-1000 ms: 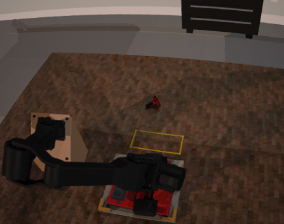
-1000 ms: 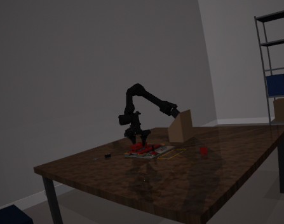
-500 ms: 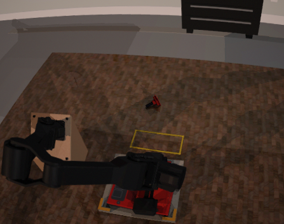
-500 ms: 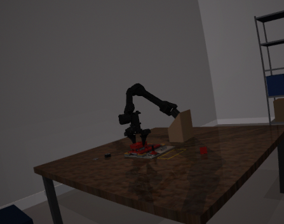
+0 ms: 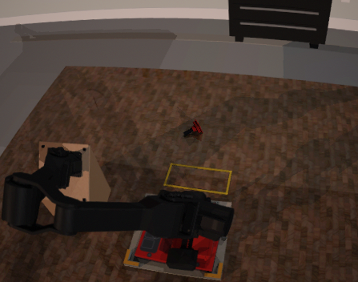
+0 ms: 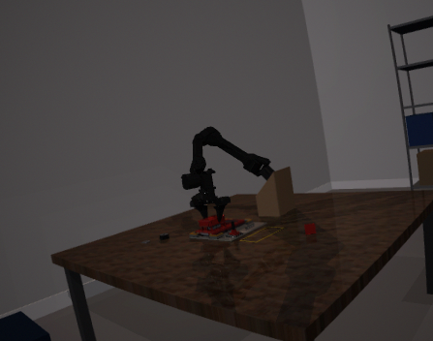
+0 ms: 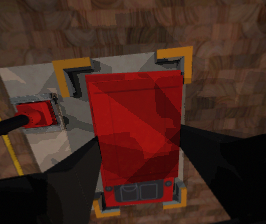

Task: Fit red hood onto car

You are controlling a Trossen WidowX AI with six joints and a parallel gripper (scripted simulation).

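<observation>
Now: gripper tip 1 cm below the red hood. Also, from my gripper tip: grey engine block (3 cm below, 1 cm to the left); then grey jig (4 cm below, 4 cm behind, 3 cm to the left).
</observation>
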